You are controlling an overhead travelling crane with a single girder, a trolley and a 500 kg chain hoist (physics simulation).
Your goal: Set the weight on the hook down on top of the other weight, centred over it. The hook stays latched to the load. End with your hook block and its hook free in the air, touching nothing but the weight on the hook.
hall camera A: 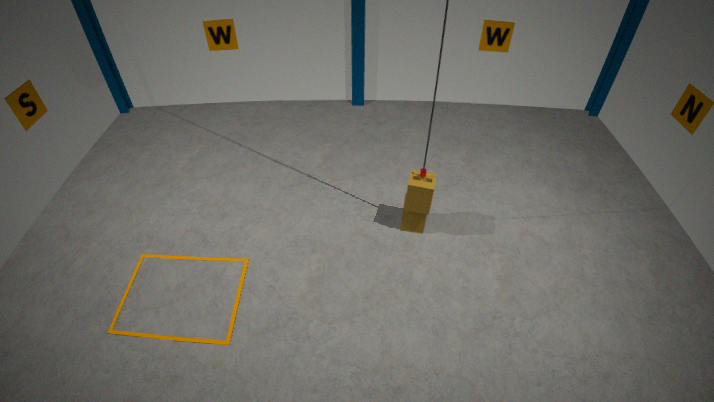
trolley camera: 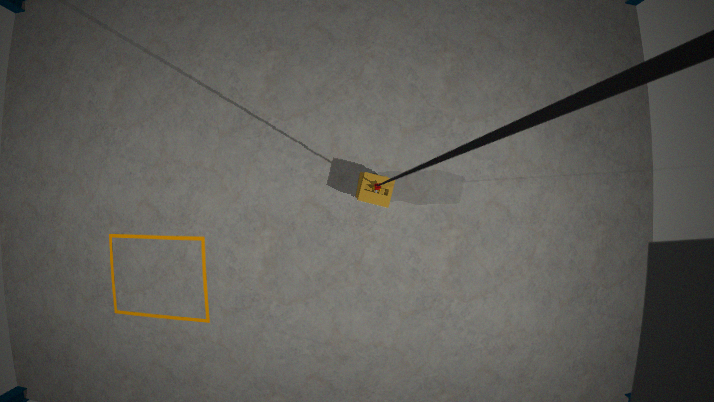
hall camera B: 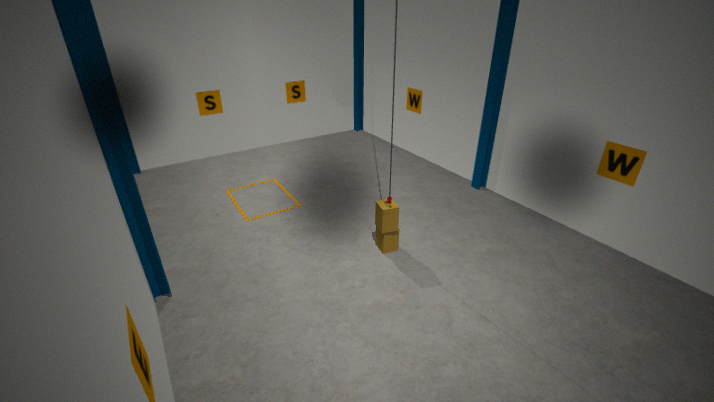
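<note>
The upper yellow weight (hall camera A: 419, 199) (hall camera B: 387, 218) (trolley camera: 378, 199) hangs on the hook, upright, directly over the other yellow weight (hall camera A: 414, 223) (hall camera B: 387, 242), which stands on the floor. No clear gap shows between them; contact cannot be told for certain. In hall camera A the upper weight looks shifted slightly to the right of the lower one. In hall camera B their sides nearly line up. My small red hook block with its hook (hall camera A: 423, 175) (hall camera B: 389, 202) (trolley camera: 377, 188) is at the upper weight's top, latched to it. The chain above looks straight. The hook's details are too small to tell.
A yellow marked rectangle (hall camera A: 237, 301) (hall camera B: 237, 205) (trolley camera: 205, 280) lies on the floor, away from the weights. Blue columns (hall camera A: 358, 52) (hall camera B: 490, 95) stand at the walls. Dark blurred spots cover parts of hall camera B. A dark grey surface (trolley camera: 675, 320) shows at the lower right in the trolley camera.
</note>
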